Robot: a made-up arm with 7 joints. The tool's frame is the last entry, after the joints. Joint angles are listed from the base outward. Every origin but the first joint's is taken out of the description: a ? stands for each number. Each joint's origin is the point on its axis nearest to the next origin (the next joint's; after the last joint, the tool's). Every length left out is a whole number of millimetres.
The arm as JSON. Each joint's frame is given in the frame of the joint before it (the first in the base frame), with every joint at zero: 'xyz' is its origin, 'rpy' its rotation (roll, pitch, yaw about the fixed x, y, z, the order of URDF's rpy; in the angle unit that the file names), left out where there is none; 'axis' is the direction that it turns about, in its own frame. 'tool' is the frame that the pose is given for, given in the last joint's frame.
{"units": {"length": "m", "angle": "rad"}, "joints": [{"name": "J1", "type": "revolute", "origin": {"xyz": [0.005, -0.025, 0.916], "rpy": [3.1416, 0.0, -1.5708]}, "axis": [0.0, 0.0, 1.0]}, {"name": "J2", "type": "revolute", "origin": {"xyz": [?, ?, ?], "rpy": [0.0, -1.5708, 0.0]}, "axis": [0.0, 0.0, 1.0]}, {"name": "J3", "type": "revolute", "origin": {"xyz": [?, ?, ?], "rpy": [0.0, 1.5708, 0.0]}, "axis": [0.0, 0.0, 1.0]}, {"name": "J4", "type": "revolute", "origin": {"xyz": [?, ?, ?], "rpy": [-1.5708, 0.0, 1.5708]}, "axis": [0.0, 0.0, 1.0]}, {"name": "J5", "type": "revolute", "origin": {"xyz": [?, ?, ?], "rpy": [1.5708, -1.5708, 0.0]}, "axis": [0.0, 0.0, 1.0]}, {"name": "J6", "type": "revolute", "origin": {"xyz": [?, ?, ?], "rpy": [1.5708, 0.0, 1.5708]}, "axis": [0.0, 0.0, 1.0]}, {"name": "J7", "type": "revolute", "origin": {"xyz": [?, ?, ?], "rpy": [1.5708, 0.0, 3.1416]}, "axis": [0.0, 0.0, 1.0]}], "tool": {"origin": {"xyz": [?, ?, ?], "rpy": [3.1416, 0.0, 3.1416]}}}
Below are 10 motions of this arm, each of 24 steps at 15 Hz.
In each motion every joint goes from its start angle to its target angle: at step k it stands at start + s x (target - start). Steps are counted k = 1, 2, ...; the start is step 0. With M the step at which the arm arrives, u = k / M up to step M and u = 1 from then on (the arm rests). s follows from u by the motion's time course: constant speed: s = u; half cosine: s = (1 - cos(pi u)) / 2; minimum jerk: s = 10 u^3 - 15 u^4 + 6 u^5.
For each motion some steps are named. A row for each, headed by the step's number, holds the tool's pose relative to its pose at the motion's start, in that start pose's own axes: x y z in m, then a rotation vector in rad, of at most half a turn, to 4 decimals.
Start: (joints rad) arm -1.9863 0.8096 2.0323 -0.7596 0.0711 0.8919 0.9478
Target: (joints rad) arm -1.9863 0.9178 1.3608 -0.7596 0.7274 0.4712 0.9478
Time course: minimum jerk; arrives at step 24
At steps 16, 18, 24:
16: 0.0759 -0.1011 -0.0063 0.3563 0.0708 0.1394
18: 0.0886 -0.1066 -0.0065 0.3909 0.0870 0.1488
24: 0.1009 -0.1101 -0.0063 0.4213 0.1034 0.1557

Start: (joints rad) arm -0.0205 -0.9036 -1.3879 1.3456 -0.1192 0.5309 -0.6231
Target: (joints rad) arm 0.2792 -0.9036 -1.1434 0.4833 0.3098 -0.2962 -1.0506
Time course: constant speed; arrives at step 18
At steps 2, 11, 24:
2: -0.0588 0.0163 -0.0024 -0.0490 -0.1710 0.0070
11: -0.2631 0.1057 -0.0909 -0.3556 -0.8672 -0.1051
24: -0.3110 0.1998 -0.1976 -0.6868 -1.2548 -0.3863

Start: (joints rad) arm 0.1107 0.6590 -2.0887 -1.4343 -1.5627 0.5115 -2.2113
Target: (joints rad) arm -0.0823 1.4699 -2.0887 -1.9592 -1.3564 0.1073 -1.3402
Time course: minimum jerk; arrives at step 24
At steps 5, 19, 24:
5: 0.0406 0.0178 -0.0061 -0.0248 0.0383 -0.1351
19: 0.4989 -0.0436 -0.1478 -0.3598 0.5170 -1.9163
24: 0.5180 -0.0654 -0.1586 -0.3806 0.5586 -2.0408

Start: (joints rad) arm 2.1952 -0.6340 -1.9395 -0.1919 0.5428 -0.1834 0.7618
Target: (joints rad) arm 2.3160 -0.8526 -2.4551 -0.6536 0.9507 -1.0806 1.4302
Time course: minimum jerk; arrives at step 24
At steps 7, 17, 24:
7: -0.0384 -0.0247 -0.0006 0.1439 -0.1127 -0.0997
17: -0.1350 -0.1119 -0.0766 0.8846 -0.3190 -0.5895
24: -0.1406 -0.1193 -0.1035 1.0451 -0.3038 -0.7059

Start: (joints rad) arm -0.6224 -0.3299 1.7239 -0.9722 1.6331 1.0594 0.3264
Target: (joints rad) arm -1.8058 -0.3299 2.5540 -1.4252 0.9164 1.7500 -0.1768
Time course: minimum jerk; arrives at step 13
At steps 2, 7, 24:
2: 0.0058 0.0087 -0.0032 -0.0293 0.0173 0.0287
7: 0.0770 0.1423 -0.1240 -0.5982 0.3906 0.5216
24: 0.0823 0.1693 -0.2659 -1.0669 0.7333 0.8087

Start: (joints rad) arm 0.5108 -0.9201 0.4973 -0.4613 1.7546 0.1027 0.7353
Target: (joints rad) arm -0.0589 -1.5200 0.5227 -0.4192 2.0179 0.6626 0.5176
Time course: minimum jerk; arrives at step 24
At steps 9, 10, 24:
9: 0.2064 0.1351 -0.0044 -0.2134 0.3087 -0.0242
10: 0.2598 0.1696 -0.0164 -0.2667 0.3902 -0.0344
24: 0.6991 0.4045 -0.3049 -0.6838 1.1514 -0.2373

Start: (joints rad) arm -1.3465 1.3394 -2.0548 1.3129 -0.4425 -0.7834 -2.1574
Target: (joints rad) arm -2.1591 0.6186 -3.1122 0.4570 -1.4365 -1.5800 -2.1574
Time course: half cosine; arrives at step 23
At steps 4, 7, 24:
4: 0.0059 -0.0521 0.0018 -0.0066 -0.0043 0.1120
7: 0.0100 -0.1455 -0.0068 -0.0315 -0.0649 0.3341
24: -0.0424 -0.5187 -0.2973 -0.4524 -1.6040 0.9729

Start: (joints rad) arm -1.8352 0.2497 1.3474 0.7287 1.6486 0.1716 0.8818
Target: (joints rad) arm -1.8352 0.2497 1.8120 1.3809 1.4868 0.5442 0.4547
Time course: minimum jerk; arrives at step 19
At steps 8, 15, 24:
8: -0.0349 0.1410 -0.0219 -0.3261 0.0113 0.0431
15: -0.0294 0.3603 -0.1462 -0.8697 0.2093 0.0883
24: -0.0249 0.3812 -0.1671 -0.9299 0.2453 0.0903

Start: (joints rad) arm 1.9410 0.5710 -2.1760 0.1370 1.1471 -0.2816 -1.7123
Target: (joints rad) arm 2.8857 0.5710 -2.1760 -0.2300 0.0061 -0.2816 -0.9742
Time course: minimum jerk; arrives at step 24
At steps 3, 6, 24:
3: -0.0055 0.0084 0.0012 -0.0094 -0.0101 -0.0098
6: -0.0331 0.0562 0.0064 -0.0625 -0.0633 -0.0623
24: -0.0128 0.6160 -0.1007 -0.7400 -0.3853 -0.4619

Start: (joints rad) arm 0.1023 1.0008 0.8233 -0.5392 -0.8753 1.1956 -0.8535
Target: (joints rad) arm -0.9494 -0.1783 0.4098 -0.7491 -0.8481 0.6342 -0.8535
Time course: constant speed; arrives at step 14
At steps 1, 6, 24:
1: -0.0079 0.0960 -0.0665 -0.1629 -0.0515 -0.0321
6: -0.0168 0.3713 -0.5531 -1.0100 -0.2837 -0.0725
24: -0.0901 -0.0828 -1.2424 -2.3374 -0.6457 0.3518

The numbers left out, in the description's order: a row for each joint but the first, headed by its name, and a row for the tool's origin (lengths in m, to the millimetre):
J2: 0.044 0.023 0.0
J3: -0.485 -0.001 0.0
J4: -0.013 0.015 0.0
J5: -0.015 0.359 0.0
J6: 0.012 0.018 0.0
J7: 0.003 -0.173 0.0
tool: 0.006 0.002 0.0

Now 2 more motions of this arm.
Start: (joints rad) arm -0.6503 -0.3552 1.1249 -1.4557 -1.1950 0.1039 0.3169
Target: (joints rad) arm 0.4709 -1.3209 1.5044 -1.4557 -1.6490 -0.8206 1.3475
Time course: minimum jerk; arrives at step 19
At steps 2, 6, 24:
2: -0.0018 0.0049 0.0036 -0.0110 -0.0033 -0.0154
6: -0.0284 0.1051 0.0616 -0.2063 -0.0823 -0.2663
24: -0.0664 0.7366 0.0227 -0.8714 -0.9095 -0.8404

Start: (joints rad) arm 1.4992 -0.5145 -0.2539 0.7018 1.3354 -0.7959 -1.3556
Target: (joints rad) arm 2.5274 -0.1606 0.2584 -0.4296 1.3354 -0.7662 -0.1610
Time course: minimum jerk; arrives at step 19
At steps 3, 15, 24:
3: 0.0000 -0.0051 0.0040 0.0102 0.0154 -0.0826
15: 0.1688 0.0700 0.1434 -0.7202 0.3871 -2.4336
24: 0.2057 0.0795 0.1426 -0.8703 0.3705 -2.5638

